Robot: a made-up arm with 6 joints.
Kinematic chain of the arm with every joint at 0, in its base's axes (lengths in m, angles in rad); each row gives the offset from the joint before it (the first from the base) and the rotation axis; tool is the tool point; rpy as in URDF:
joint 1: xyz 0 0 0.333 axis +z
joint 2: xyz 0 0 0 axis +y
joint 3: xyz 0.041 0 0.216 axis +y
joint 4: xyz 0.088 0 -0.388 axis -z
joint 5: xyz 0 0 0 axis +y
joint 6: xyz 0.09 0 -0.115 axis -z
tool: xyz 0 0 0 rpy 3.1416 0 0
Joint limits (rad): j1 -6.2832..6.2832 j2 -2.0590..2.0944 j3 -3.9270..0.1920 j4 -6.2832..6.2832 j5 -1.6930..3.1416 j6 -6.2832..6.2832
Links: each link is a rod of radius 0.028 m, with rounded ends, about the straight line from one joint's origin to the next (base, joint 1, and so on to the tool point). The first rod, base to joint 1, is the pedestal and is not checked.
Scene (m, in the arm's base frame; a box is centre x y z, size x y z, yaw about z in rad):
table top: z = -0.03
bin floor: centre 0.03 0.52 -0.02 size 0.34 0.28 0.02 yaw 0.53
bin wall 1: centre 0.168 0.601 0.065 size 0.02 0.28 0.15 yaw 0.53
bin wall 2: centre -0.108 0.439 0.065 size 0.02 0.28 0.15 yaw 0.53
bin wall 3: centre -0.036 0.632 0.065 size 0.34 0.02 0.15 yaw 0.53
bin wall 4: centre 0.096 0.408 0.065 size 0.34 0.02 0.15 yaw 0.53
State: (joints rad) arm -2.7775 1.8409 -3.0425 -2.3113 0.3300 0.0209
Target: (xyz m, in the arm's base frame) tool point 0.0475 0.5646 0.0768
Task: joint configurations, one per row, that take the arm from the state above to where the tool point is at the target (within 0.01 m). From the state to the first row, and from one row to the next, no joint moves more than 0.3 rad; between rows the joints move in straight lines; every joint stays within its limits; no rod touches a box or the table.
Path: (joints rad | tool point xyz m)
1: -3.0758 1.7970 -3.0583 -2.3892 0.1117 0.0209 | -0.6941 -0.0982 0.1191
2: -3.3742 1.7532 -3.0741 -2.4671 -0.1066 0.0209 | -0.6808 0.0960 0.1399
3: -3.6725 1.7093 -3.0898 -2.5450 -0.3249 0.0209 | -0.6087 0.2779 0.1613
4: -3.9708 1.6655 -3.1056 -2.6229 -0.5433 0.0209 | -0.4844 0.4287 0.1841
5: -4.2691 1.6216 -3.1214 -2.7008 -0.7616 0.0209 | -0.3211 0.5325 0.2095
6: -4.5675 1.5778 -3.1372 -2.7787 -0.9799 0.0209 | -0.1367 0.5788 0.2380
7: -4.8658 1.5339 -3.1529 -2.8566 -1.1982 0.0209 | 0.0475 0.5646 0.2705
8: -4.8662 1.6432 -3.0751 -2.8606 -1.0188 0.0209 | 0.0481 0.5728 0.1741
9: -4.8667 1.7525 -2.9972 -2.8646 -0.8394 0.0209 | 0.0475 0.5646 0.0768

